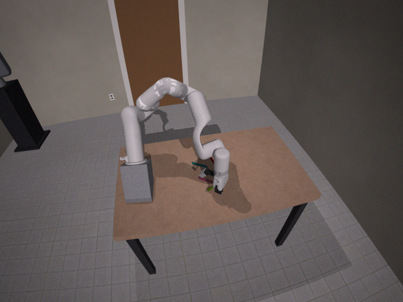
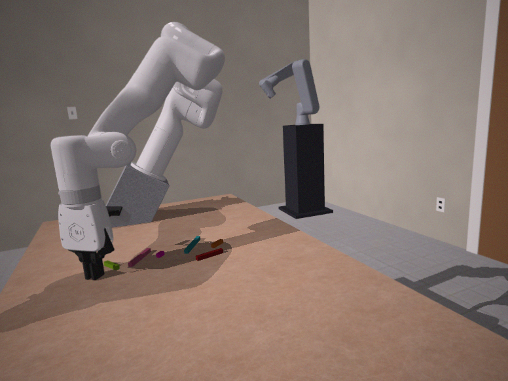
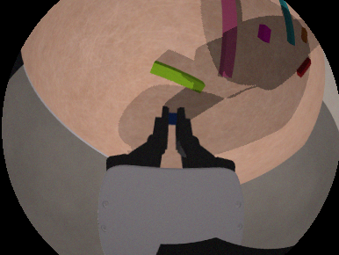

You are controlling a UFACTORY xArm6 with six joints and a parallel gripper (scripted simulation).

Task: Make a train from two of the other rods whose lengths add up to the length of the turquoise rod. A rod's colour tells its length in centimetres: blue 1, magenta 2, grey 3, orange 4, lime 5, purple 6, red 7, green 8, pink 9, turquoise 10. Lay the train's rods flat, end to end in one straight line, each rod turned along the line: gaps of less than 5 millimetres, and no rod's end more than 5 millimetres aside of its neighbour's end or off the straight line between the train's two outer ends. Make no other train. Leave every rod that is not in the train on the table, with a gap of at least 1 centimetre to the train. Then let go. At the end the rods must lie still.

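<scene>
Now: the lime rod 4 cm behind my hand, 3 cm to the left of it and 2 cm below it. The rest, counted from my hand: pink rod (6 cm behind, 10 cm to the left, 2 cm below); magenta rod (5 cm behind, 14 cm to the left, 2 cm below); blue rod (2 cm below).
</scene>
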